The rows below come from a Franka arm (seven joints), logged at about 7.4 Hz.
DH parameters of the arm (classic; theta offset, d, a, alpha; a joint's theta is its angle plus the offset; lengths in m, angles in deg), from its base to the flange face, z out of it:
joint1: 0 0.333 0 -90
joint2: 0 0 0 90
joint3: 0 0.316 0.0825 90
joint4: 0 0 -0.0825 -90
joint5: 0 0.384 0 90
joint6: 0 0 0.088 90
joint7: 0 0.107 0 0
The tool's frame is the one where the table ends.
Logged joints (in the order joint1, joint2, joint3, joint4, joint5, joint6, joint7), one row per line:
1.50 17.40 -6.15 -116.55 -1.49 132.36 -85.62
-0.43 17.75 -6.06 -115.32 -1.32 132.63 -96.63
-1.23 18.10 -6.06 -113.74 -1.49 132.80 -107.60
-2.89 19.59 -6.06 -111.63 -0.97 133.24 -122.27
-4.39 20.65 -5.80 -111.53 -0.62 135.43 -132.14
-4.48 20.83 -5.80 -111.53 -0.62 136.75 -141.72
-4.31 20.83 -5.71 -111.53 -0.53 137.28 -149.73
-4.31 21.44 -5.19 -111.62 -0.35 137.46 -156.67
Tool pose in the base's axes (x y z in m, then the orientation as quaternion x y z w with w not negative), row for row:
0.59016 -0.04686 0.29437 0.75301 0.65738 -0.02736 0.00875
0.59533 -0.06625 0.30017 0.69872 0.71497 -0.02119 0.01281
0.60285 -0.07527 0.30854 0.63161 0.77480 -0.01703 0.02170
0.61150 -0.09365 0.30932 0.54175 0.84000 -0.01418 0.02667
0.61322 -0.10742 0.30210 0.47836 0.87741 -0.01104 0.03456
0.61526 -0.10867 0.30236 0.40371 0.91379 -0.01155 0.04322
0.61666 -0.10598 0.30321 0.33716 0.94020 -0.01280 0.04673
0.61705 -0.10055 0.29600 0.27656 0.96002 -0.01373 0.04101
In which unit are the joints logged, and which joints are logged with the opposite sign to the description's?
The joints are logged in degrees. Opposite sign: none.
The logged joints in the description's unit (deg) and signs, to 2 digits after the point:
1.50 17.40 -6.15 -116.55 -1.49 132.36 -85.62
-0.43 17.75 -6.06 -115.32 -1.32 132.63 -96.63
-1.23 18.10 -6.06 -113.74 -1.49 132.80 -107.60
-2.89 19.59 -6.06 -111.63 -0.97 133.24 -122.27
-4.39 20.65 -5.80 -111.53 -0.62 135.43 -132.14
-4.48 20.83 -5.80 -111.53 -0.62 136.75 -141.72
-4.31 20.83 -5.71 -111.53 -0.53 137.28 -149.73
-4.31 21.44 -5.19 -111.62 -0.35 137.46 -156.67

